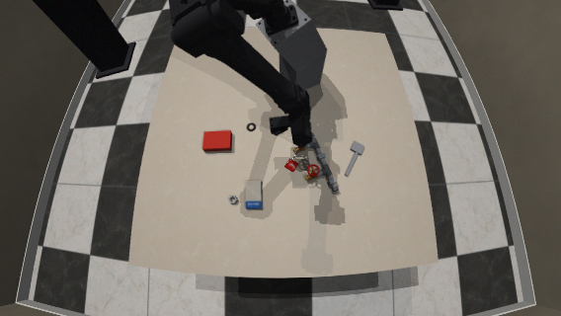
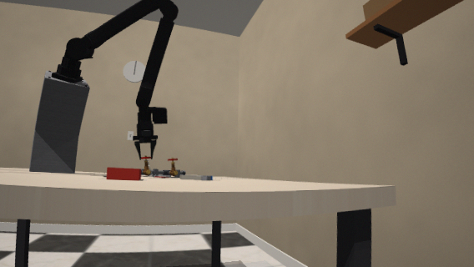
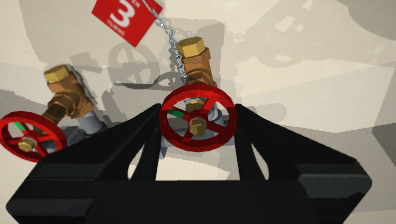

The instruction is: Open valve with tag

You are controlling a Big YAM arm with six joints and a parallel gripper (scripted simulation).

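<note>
Right now my hand is 60 mm short of the red tag, 50 mm to the left of it and 80 mm above it. The rest, counted from my hand: blue box (160 mm ahead, 210 mm to the right, 70 mm below); red block (80 mm behind, 340 mm to the right, 70 mm below); grey hammer-like tool (60 mm ahead, 230 mm to the left, 80 mm below).
</note>
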